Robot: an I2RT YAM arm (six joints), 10 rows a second.
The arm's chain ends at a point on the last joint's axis. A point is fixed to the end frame.
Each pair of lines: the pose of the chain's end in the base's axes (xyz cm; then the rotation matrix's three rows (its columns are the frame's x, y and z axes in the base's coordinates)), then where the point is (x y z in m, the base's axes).
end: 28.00 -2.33 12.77; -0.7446 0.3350 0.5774; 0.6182 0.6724 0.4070; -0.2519 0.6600 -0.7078
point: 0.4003 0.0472 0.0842
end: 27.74 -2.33 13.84; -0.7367 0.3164 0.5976; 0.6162 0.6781 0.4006; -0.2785 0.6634 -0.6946
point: 0.3989 0.0468 0.0977
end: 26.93 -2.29 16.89; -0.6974 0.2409 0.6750; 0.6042 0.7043 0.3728; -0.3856 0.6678 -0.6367
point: 0.3950 0.0456 0.1397
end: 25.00 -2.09 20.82; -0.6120 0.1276 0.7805; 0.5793 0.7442 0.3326; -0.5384 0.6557 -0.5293
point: 0.3796 0.0456 0.1975
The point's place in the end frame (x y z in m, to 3 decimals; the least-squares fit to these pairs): -0.035 0.059 0.129
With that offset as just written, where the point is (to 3 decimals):
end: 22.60 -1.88 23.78; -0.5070 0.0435 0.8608; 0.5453 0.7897 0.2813; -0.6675 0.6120 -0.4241
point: 0.357 0.045 0.243
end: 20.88 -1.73 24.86; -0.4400 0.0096 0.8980; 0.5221 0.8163 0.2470; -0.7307 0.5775 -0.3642
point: 0.341 0.044 0.261
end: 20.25 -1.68 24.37; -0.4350 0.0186 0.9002; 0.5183 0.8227 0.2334; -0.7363 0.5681 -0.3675
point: 0.335 0.044 0.256
